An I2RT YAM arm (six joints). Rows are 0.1 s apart.
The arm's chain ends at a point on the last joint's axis. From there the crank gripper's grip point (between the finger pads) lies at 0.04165 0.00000 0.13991 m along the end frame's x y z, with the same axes.
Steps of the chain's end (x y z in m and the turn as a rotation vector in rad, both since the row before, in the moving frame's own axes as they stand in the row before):
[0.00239 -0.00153 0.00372 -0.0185 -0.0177 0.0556]
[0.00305 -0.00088 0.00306 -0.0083 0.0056 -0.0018]
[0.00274 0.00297 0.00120 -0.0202 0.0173 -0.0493]
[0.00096 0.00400 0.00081 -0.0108 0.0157 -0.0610]
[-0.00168 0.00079 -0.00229 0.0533 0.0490 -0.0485]
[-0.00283 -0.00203 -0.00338 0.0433 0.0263 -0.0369]
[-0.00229 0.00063 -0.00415 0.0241 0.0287 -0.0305]
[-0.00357 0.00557 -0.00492 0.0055 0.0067 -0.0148]
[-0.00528 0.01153 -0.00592 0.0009 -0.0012 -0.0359]
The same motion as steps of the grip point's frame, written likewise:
[-0.00023 0.00331 0.00439 -0.0185 -0.0177 0.0556]
[0.00383 0.00020 0.00282 -0.0083 0.0056 -0.0018]
[0.00517 0.00368 0.00045 -0.0202 0.0173 -0.0493]
[0.00312 0.00290 0.00014 -0.0108 0.0157 -0.0610]
[0.00489 -0.00879 -0.00475 0.0533 0.0490 -0.0485]
[0.00069 -0.00966 -0.00469 0.0433 0.0263 -0.0369]
[0.00164 -0.00406 -0.00546 0.0241 0.0287 -0.0305]
[-0.00264 0.00418 -0.00521 0.0055 0.0067 -0.0148]
[-0.00548 0.00991 -0.00587 0.0009 -0.0012 -0.0359]

